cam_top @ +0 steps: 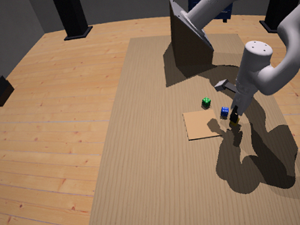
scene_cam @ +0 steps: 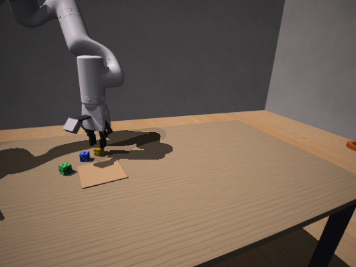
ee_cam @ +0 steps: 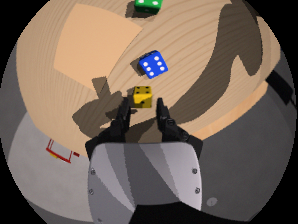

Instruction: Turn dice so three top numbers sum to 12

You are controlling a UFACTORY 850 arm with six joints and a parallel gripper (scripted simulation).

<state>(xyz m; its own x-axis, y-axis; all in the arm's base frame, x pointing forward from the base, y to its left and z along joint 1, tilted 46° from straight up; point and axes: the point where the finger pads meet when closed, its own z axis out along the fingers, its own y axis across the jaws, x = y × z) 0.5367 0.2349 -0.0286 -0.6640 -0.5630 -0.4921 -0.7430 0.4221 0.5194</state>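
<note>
The yellow die lies 40 mm below my hand. Also, from my hand: tan mat (140 mm to the right, 50 mm below); then blue die (50 mm behind, 40 mm below, 30 mm to the right); then green die (110 mm to the right, 110 mm behind, 40 mm below).
</note>
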